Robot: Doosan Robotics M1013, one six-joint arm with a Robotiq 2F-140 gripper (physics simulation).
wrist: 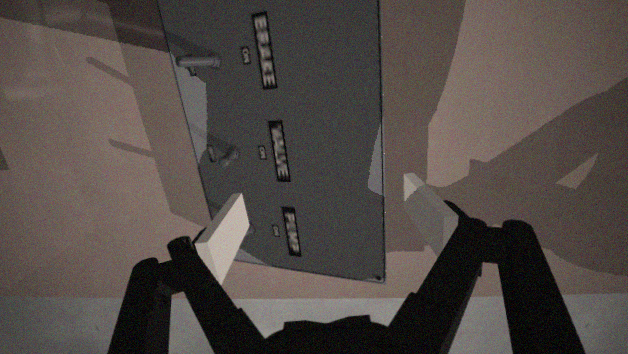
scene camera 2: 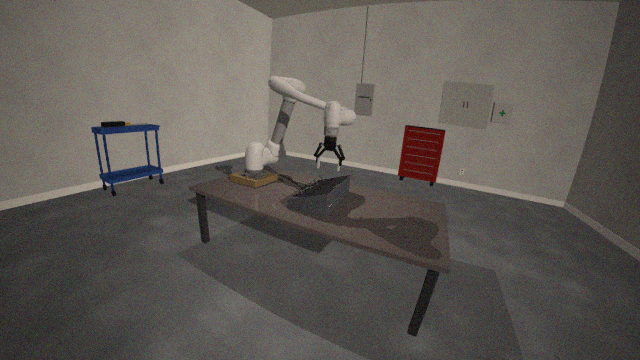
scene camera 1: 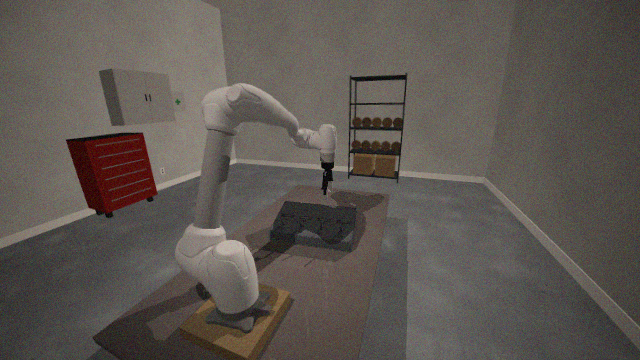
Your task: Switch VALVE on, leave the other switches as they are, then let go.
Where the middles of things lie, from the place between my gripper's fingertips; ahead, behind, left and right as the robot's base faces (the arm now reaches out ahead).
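Labels:
The switch panel [scene camera 1: 330, 236] is what I measure my hand by: the hand is 17 cm above it, 7 cm to the right of it and 5 cm past it.

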